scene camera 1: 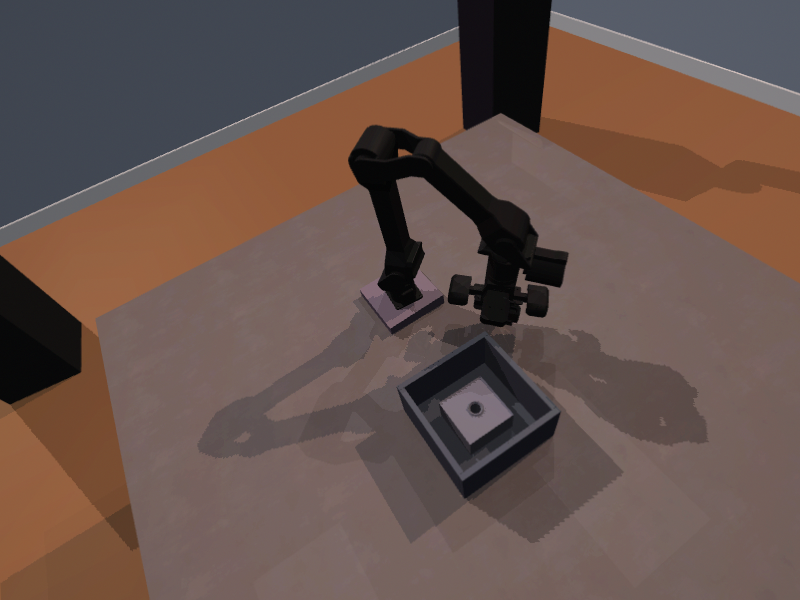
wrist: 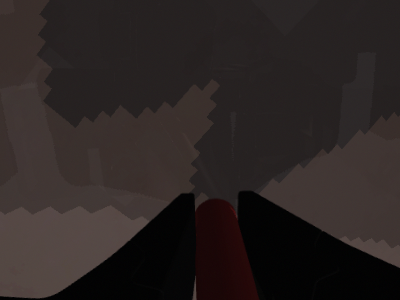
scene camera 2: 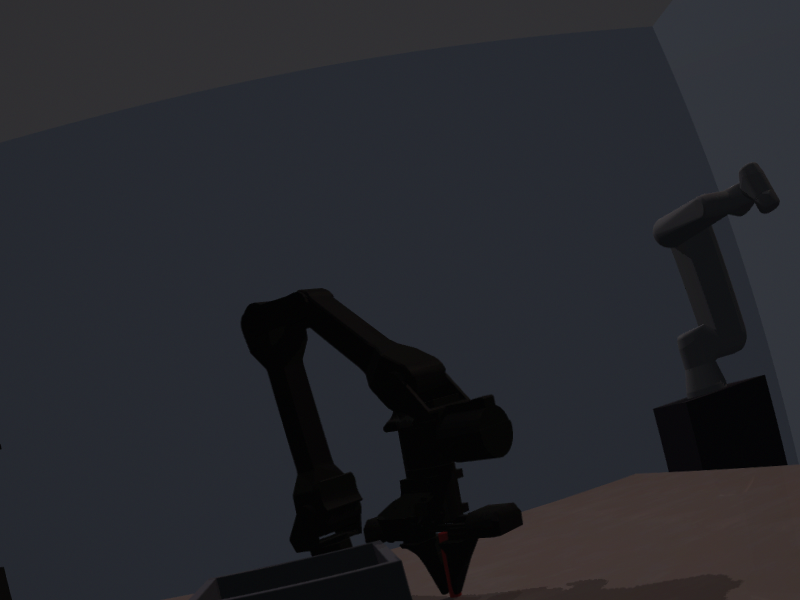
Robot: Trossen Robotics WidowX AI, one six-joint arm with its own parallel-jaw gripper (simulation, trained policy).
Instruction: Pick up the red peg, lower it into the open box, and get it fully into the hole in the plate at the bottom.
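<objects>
A grey plate is out of frame in the wrist view, and in scene camera 2 the grey plate is out of frame too, while scene camera 1 shows the plate (477,416).
</objects>
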